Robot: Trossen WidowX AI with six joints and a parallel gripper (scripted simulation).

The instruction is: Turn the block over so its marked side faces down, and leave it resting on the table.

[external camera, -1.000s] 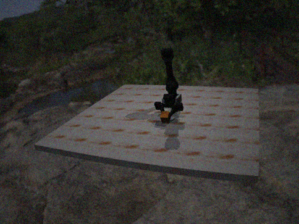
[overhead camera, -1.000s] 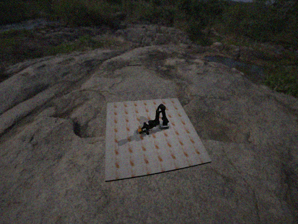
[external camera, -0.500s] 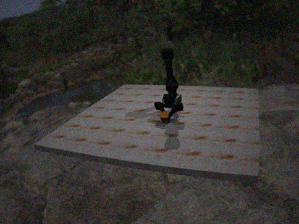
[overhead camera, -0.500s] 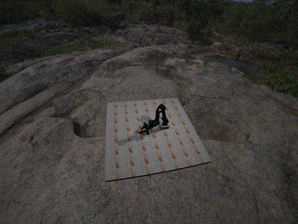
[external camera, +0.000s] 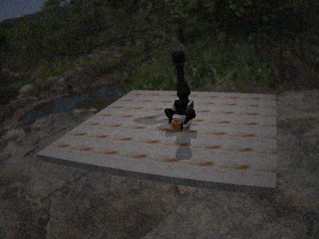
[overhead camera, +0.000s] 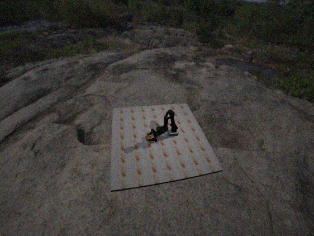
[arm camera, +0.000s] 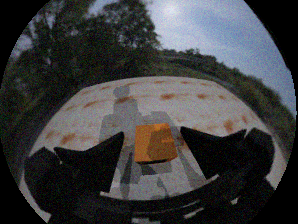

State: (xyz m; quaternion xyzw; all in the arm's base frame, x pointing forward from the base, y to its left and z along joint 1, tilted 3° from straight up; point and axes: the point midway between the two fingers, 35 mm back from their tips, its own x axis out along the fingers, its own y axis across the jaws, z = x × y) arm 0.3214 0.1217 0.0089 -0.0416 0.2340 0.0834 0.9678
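Now: gripper tip 30 mm past the orange block and 20 mm above it.
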